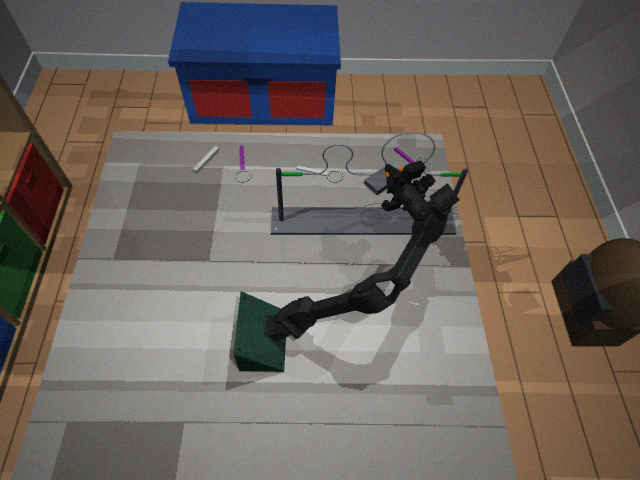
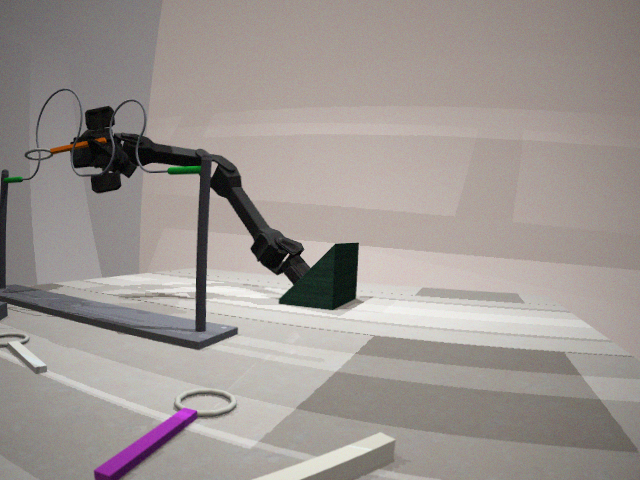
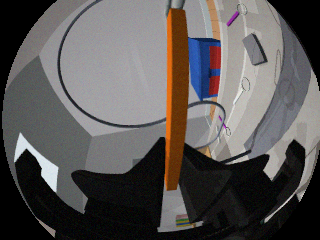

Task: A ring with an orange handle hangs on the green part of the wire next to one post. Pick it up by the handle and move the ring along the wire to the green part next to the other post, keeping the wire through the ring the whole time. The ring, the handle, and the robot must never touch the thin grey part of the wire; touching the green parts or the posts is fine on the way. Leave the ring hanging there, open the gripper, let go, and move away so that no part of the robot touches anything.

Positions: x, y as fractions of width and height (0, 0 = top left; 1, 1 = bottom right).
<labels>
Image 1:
my gripper: 0.60, 0.34
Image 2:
my gripper: 0.14, 0.29
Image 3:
my gripper: 0.52, 0.59
</labels>
